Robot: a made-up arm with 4 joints.
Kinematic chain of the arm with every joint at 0, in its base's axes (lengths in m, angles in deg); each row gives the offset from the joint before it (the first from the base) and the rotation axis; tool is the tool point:
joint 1: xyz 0 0 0.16 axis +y
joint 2: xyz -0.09 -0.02 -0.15 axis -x
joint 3: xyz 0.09 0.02 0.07 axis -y
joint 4: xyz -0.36 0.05 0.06 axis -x
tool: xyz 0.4 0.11 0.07
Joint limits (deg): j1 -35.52..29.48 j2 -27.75..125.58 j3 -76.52..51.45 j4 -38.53..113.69
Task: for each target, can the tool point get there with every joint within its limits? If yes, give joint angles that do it. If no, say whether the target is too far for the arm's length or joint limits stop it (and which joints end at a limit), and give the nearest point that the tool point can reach.
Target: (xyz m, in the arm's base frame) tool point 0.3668 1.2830 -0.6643
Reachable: no: too far | nearest point 0.1183 0.2242 -0.1059 | short by 1.223 m
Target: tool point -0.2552 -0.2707 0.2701
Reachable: no: joint limits stop it (at a limit: joint 1, joint 2, joint 4) | nearest point -0.1226 -0.0350 0.2200 | short by 0.275 m
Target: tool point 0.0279 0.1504 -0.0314
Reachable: yes | joints -1.84 24.03 -34.13 70.44
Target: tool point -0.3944 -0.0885 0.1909
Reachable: no: joint limits stop it (at a limit: joint 2, joint 3, joint 4) | nearest point -0.1502 -0.0208 0.1718 | short by 0.254 m
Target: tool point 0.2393 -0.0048 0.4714
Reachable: no: joint limits stop it (at a limit: joint 1, joint 2, joint 4) | nearest point 0.1244 0.0133 0.2836 | short by 0.221 m
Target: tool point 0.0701 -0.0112 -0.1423
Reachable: yes | joints -2.42 105.77 29.88 86.42
